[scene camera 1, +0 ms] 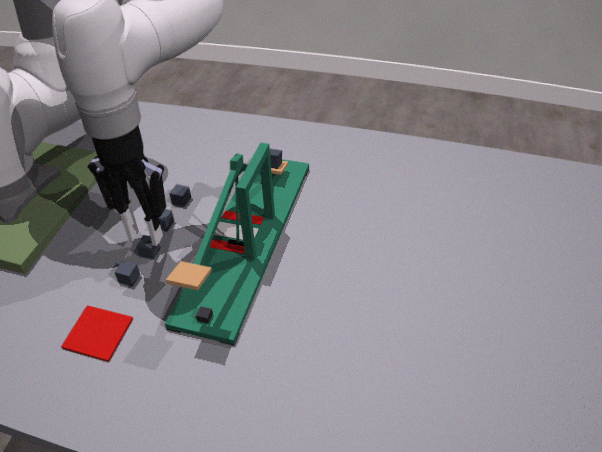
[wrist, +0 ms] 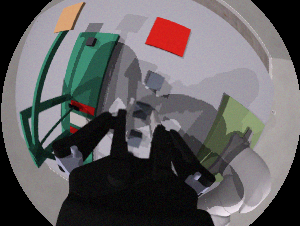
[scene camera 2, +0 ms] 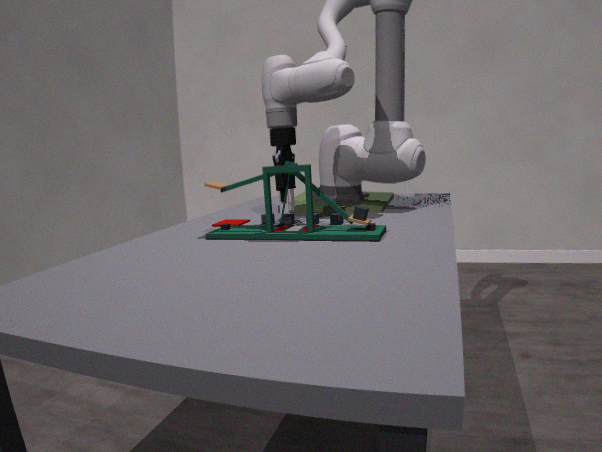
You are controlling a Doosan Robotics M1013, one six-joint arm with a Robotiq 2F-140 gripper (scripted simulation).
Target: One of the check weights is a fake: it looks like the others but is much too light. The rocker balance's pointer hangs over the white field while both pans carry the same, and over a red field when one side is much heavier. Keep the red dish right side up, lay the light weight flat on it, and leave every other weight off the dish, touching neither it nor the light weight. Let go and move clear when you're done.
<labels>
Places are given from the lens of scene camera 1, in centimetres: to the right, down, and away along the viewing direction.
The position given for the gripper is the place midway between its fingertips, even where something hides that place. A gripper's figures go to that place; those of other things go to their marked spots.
gripper (scene camera 1: 145, 238): -28, 2, 105
green rocker balance (scene camera 1: 228, 292): -12, 11, 98
red dish (scene camera 1: 97, 333): -34, 18, 94
</labels>
